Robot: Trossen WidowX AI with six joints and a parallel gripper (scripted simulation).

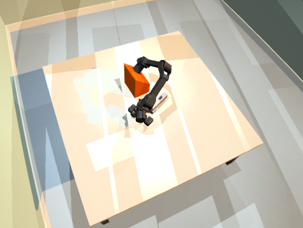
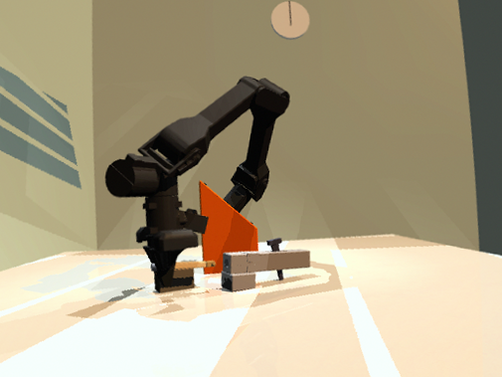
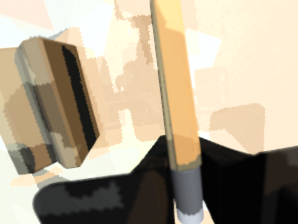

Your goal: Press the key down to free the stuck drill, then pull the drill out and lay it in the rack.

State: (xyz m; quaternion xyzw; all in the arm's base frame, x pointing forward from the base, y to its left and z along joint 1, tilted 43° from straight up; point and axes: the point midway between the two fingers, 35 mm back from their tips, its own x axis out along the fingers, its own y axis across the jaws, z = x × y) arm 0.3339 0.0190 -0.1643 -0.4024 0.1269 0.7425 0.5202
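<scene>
Now: gripper tip 20 mm past the drill, 30 mm to the right of it and 30 mm below it. Also, from my gripper tip: t-shaped key: 110 mm behind, 200 mm to the left, 30 mm above; rack block: 80 mm behind; housing block: 100 mm behind, 180 mm to the left, 10 mm above.
</scene>
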